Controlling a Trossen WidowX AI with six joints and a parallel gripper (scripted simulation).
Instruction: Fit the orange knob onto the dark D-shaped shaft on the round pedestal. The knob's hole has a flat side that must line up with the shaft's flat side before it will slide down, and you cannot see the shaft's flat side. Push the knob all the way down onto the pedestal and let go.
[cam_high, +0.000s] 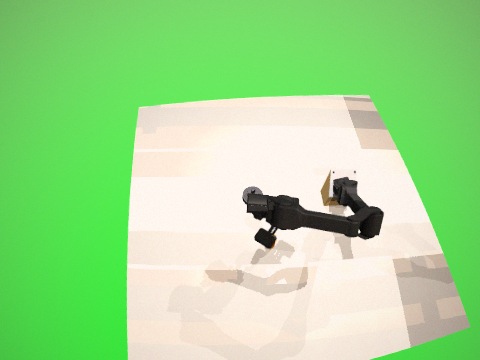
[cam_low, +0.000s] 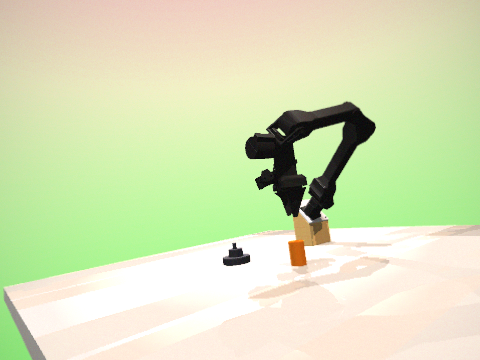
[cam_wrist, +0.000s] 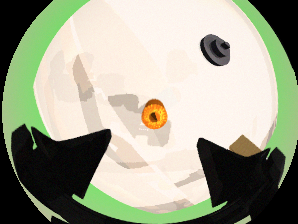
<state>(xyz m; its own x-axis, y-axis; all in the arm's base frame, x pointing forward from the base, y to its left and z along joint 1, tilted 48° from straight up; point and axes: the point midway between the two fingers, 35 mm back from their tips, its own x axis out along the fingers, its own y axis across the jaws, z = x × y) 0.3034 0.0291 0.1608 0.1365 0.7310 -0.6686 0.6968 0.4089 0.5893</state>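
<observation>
Now: gripper tip 9 cm above the orange knob. Round my gripper tip: dark round pedestal: 21 cm to the right, 9 cm below, 2 cm ahead.
</observation>
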